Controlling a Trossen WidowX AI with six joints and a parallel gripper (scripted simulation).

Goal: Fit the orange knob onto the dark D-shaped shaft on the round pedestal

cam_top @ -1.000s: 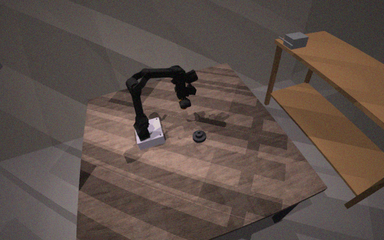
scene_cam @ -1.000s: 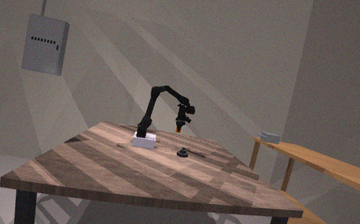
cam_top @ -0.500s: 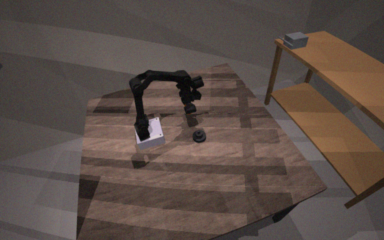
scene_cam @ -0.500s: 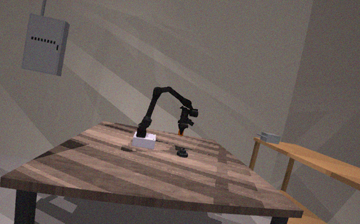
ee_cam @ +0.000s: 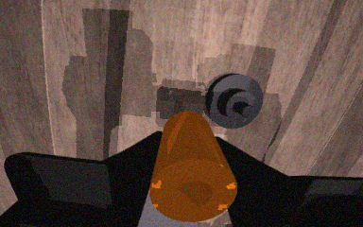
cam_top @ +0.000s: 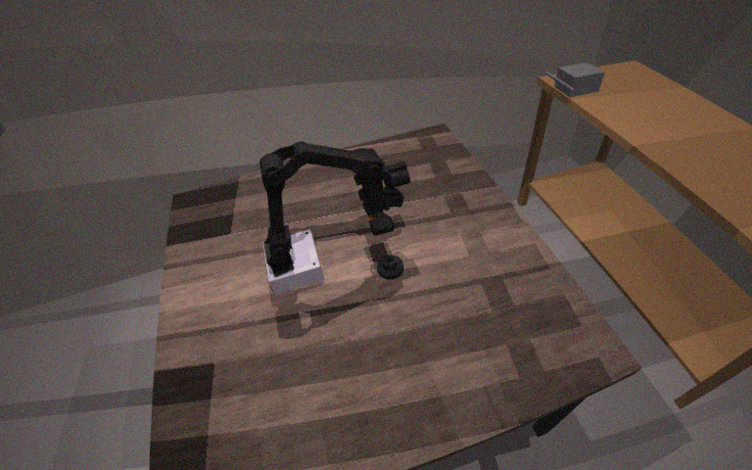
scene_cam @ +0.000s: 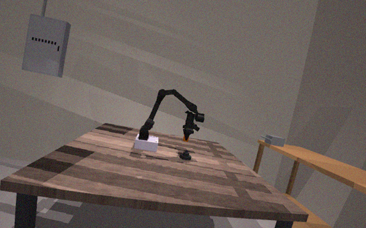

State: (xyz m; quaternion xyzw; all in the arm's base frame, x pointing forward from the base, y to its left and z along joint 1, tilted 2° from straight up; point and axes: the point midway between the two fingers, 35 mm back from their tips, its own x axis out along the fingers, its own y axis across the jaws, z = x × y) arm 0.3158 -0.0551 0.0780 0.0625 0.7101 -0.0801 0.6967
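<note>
Now: the round pedestal 90 mm below my gripper tip and 80 mm to the right of it. Also, from my gripper tip: orange knob 20 mm above.
</note>
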